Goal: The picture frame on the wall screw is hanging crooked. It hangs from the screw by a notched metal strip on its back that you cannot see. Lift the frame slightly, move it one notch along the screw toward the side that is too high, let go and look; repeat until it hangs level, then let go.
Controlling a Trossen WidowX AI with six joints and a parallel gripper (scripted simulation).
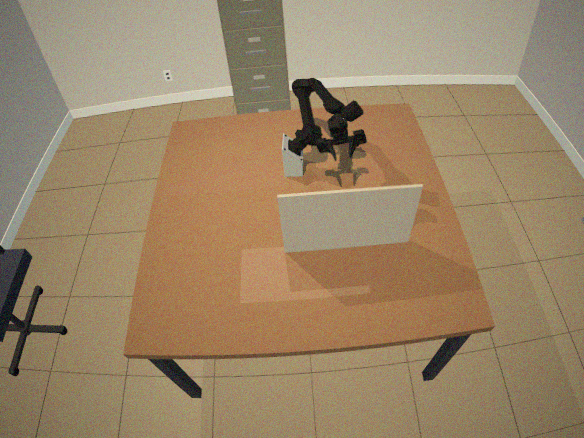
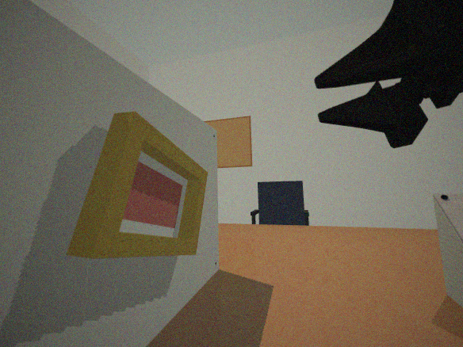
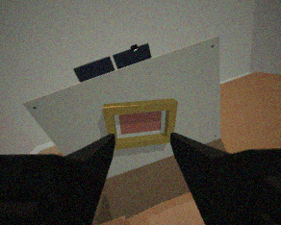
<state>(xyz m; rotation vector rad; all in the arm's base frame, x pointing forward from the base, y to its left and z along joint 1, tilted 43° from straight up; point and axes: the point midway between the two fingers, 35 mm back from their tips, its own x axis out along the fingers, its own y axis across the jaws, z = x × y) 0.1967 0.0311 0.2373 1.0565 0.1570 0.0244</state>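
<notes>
My gripper tip is now 190 mm short of the picture frame, 10 mm to the right of it and 90 mm above it. The rest, counted from my gripper tip: grey wall panel 200 mm ahead, 10 mm to the left, 100 mm below.
</notes>
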